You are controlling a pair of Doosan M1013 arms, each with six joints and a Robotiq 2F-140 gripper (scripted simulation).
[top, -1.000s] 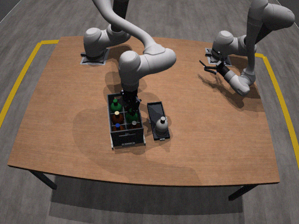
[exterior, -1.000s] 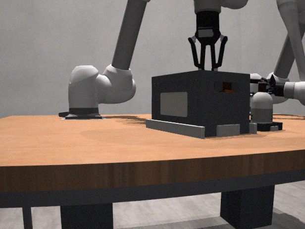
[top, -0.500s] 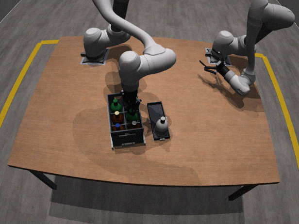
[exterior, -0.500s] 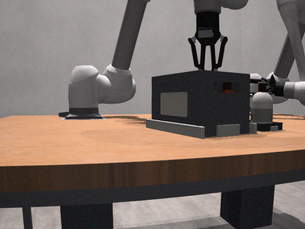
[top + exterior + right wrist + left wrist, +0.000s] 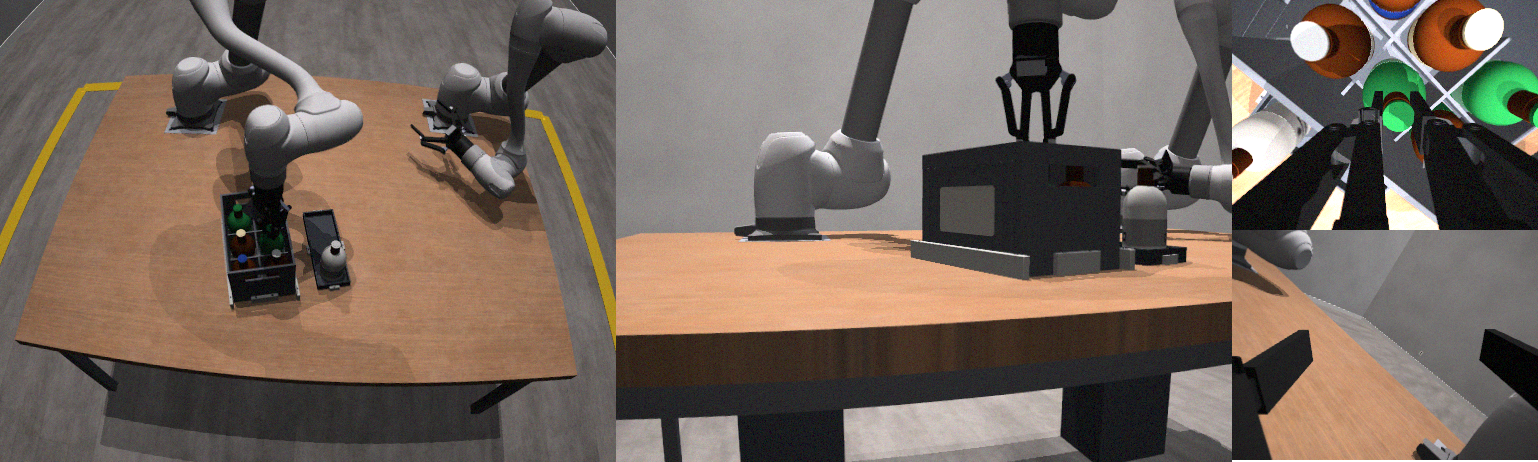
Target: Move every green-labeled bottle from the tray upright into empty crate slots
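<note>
My right hand is 80 mm above the crate, 40 mm to the left of it and 10 mm short of it. From my right hand the other things lie so: tray (170 mm to the left, 150 mm below, 30 mm behind); then white bottle (180 mm to the left, 80 mm below, 60 mm ahead).
</note>
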